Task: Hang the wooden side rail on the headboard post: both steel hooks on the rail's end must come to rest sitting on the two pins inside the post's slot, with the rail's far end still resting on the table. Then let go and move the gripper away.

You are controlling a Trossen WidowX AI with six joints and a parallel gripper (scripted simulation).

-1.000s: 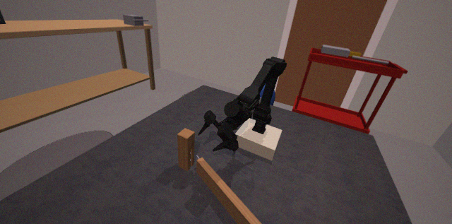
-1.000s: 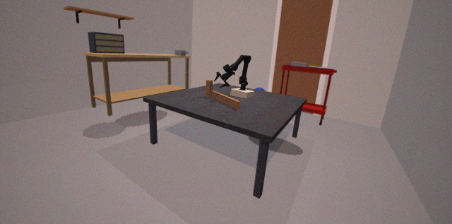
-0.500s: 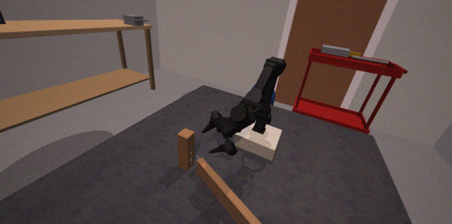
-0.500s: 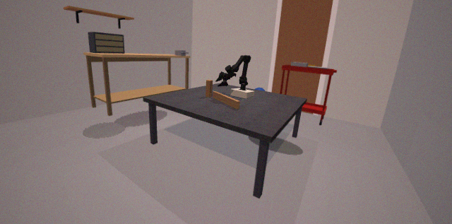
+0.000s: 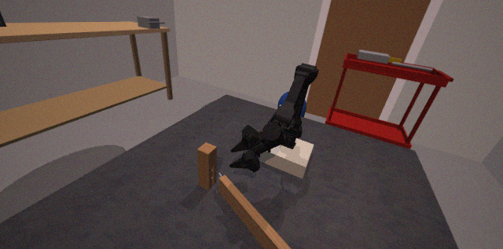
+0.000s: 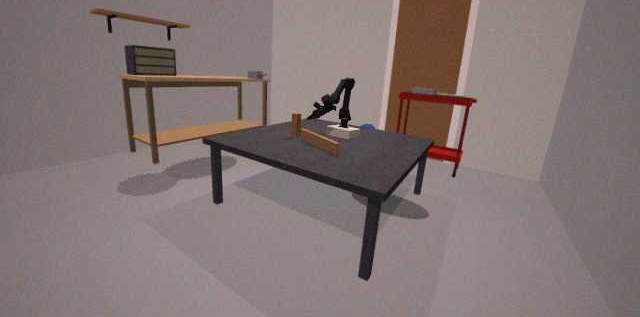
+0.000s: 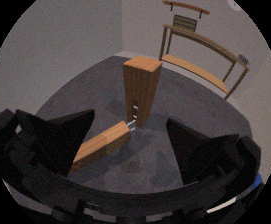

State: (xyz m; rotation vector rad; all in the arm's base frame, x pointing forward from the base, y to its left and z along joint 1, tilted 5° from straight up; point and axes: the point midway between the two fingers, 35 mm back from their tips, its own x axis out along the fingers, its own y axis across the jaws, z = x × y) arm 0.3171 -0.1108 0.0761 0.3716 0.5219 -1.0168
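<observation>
Now: gripper tip 8 cm to the left of the wooden headboard post, 6 cm above it and 3 cm short of it.
</observation>
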